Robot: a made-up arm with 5 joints. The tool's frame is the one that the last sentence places.
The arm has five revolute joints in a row. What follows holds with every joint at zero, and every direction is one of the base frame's.
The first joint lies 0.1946 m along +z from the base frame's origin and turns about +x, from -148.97 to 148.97 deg.
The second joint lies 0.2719 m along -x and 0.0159 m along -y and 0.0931 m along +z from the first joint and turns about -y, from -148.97 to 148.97 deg.
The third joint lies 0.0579 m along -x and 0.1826 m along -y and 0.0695 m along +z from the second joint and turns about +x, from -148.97 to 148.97 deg.
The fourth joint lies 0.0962 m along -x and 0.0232 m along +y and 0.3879 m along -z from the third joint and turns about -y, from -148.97 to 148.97 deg.
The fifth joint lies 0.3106 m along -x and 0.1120 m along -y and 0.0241 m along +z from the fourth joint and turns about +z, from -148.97 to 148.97 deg.
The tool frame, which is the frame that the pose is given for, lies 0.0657 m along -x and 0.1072 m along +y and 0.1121 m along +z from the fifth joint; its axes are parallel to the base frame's.
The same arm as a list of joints. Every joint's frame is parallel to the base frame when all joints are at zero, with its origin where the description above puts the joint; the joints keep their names.
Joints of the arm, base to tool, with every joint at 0 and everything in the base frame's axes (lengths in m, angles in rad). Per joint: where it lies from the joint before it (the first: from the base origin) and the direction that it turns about. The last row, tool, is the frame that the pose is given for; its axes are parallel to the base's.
joint 1: xyz 0 0 0.1946 axis +x
joint 2: xyz -0.2719 -0.0159 0.0931 axis -y
joint 3: xyz -0.0579 -0.1826 0.0695 axis +x
joint 4: xyz -0.0962 0.0232 -0.3879 axis -y
joint 5: xyz -0.3106 -0.112 0.0241 axis +z
tool: xyz -0.0657 0.1072 0.1121
Joint limits (rad, base to tool): -2.6..2.6 -2.6..2.6 -2.6..2.6 -2.6..2.6 -2.6..2.6

